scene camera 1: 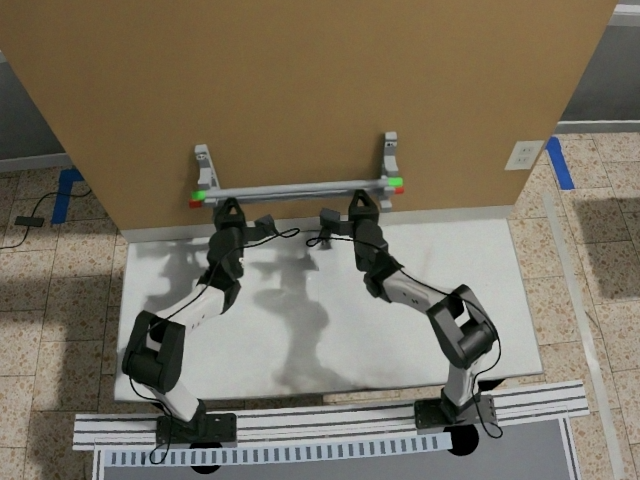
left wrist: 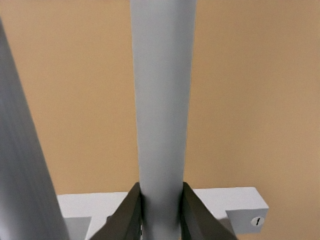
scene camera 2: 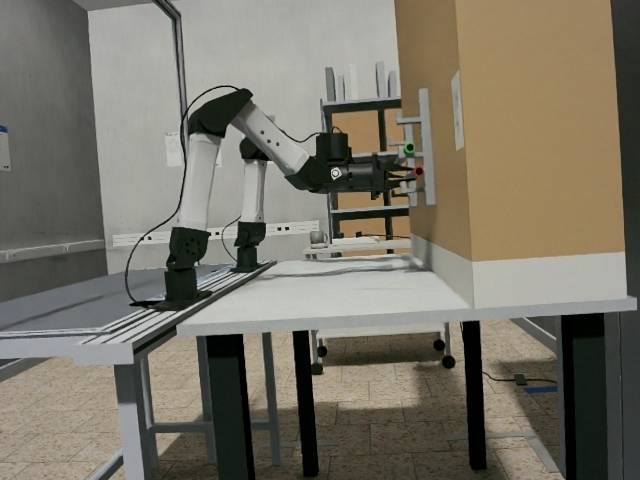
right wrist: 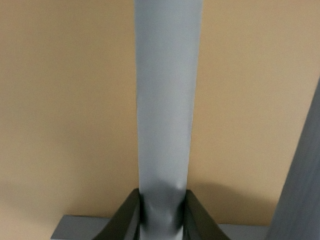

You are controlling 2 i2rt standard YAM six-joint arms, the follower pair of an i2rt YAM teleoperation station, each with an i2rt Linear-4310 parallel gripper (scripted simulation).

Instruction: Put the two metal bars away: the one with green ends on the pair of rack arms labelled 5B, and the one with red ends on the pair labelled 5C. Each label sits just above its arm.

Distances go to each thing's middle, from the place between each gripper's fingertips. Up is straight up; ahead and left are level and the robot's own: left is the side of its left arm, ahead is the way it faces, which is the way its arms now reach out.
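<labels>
From my left hand: green-ended bar (scene camera 1: 397, 182), 10 mm behind, 160 mm to the right, 50 mm above; red-ended bar (scene camera 1: 339, 193), 150 mm to the right.
From my right hand: red-ended bar, 15 cm to the left; green-ended bar, 15 cm to the left, 1 cm behind, 5 cm above.
</labels>
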